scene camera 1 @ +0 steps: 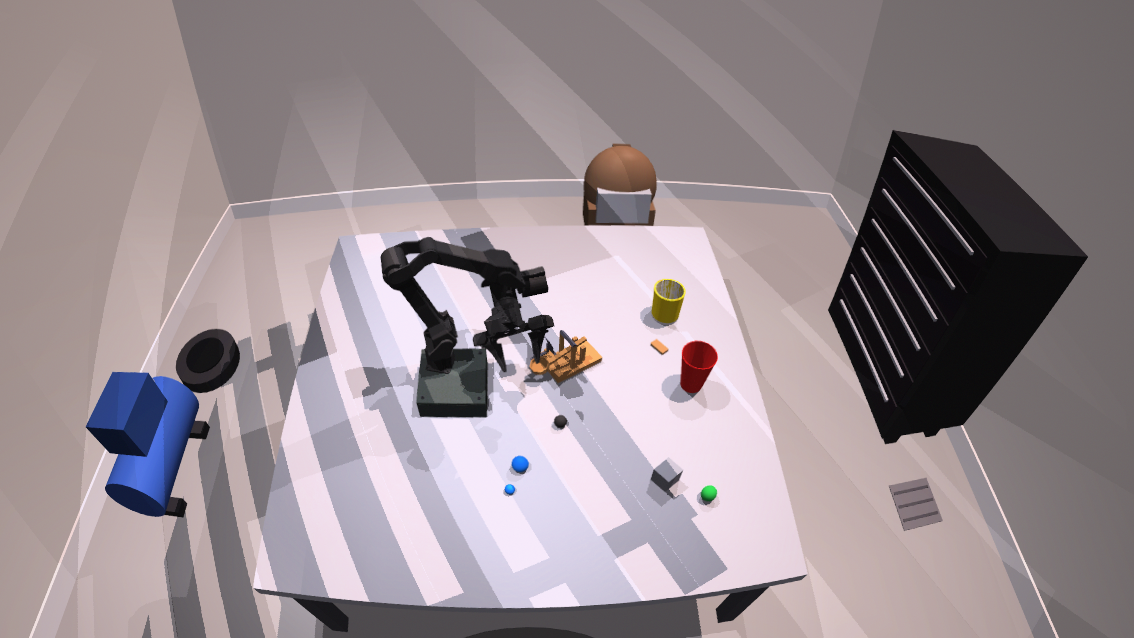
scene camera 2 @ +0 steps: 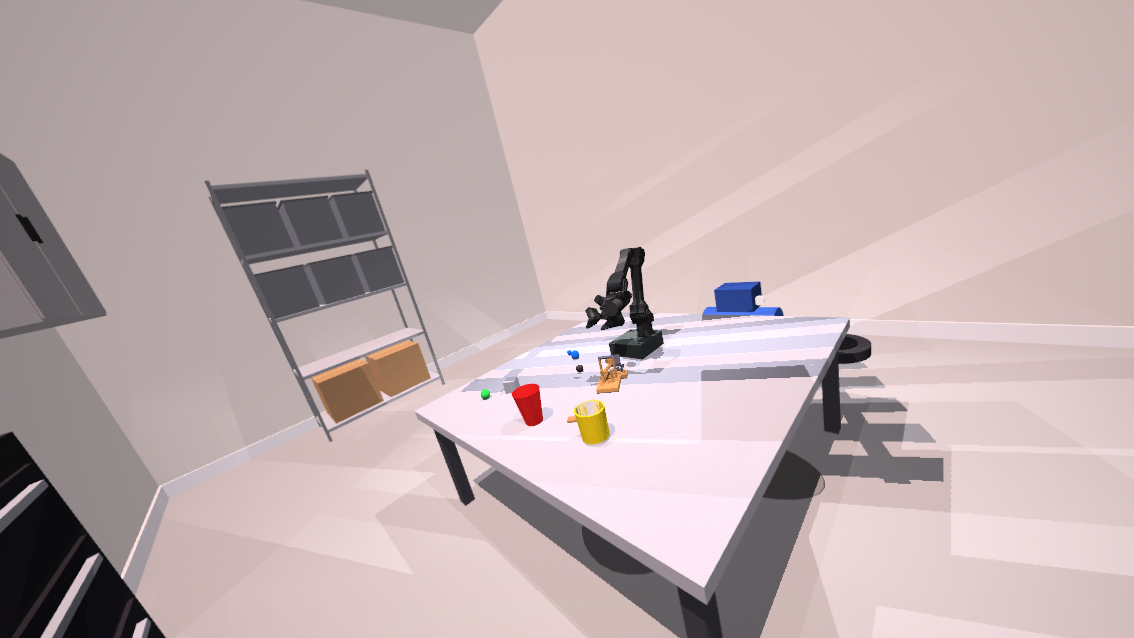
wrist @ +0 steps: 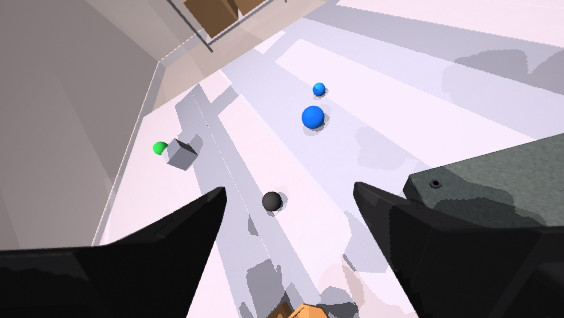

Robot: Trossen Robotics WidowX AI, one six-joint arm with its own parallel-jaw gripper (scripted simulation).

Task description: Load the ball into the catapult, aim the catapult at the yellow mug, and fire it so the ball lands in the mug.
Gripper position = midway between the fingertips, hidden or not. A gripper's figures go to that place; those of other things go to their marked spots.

The gripper [scene camera 1: 521, 367] is 1.40 m from the lens. A yellow mug [scene camera 1: 669, 294] is 1.79 m from the lens. A wooden catapult [scene camera 1: 580, 355]: 1.60 m from the lens. A red cup [scene camera 1: 698, 358] is 1.61 m from the lens. The marked spots on the yellow mug and the red cup are 0.26 m apart.
